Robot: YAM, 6 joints.
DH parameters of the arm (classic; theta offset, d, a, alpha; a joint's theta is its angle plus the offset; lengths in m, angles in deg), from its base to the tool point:
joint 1: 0 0.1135 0.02 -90
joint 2: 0 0 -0.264 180
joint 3: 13.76 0 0.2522 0
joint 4: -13.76 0 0.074 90
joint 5: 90 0 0 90
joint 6: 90 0.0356 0 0
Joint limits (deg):
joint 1: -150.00..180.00
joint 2: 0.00..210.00
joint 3: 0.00..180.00
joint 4: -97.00..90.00
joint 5: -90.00..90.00
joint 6: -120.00..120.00
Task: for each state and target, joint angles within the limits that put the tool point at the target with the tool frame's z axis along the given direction. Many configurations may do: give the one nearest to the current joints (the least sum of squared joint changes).
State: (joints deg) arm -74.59 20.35 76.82 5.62 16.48 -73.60
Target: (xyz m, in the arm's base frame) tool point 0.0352 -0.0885 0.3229 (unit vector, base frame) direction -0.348 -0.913 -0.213
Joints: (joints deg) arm -49.64 27.85 43.59 -40.10 58.91 -73.60
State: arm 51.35 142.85 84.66 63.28 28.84 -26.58
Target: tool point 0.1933 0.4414 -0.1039 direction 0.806 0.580 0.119
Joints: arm 68.63 179.63 97.89 89.86 32.63 -26.58
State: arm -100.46 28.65 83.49 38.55 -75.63 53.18
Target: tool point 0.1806 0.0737 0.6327 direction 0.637 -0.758 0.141
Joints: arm -147.48 51.84 126.73 57.70 -78.96 53.18
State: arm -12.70 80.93 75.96 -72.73 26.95 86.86
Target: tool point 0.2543 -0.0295 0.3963 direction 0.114 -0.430 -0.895
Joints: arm -3.24 89.92 105.56 -96.87 25.03 86.86
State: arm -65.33 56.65 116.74 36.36 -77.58 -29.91
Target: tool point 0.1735 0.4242 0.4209 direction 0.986 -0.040 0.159
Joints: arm -108.01 12.83 124.61 37.43 -71.90 -29.91
